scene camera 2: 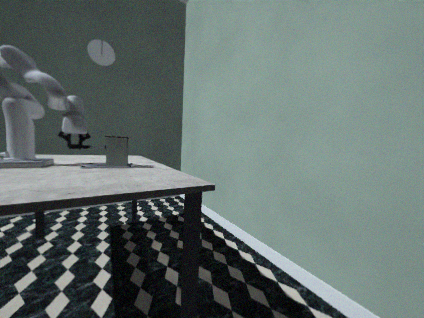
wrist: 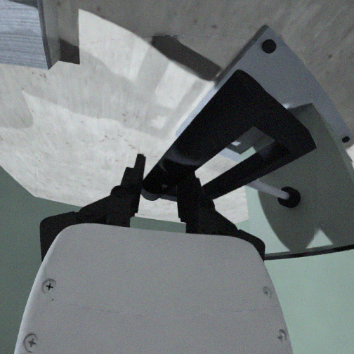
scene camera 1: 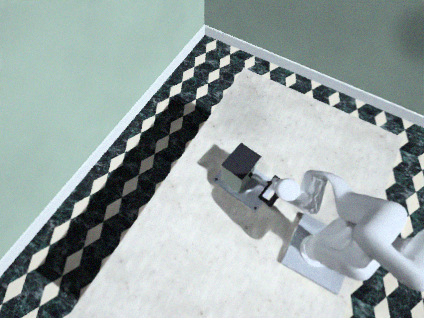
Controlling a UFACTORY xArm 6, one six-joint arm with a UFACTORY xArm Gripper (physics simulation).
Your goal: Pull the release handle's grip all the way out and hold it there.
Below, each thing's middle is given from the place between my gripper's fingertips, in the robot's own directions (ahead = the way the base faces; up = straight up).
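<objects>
Base plate [wrist: 266, 58]: 90 mm below my hand, 10 mm to the right of it, 160 mm ahead of it.
</objects>
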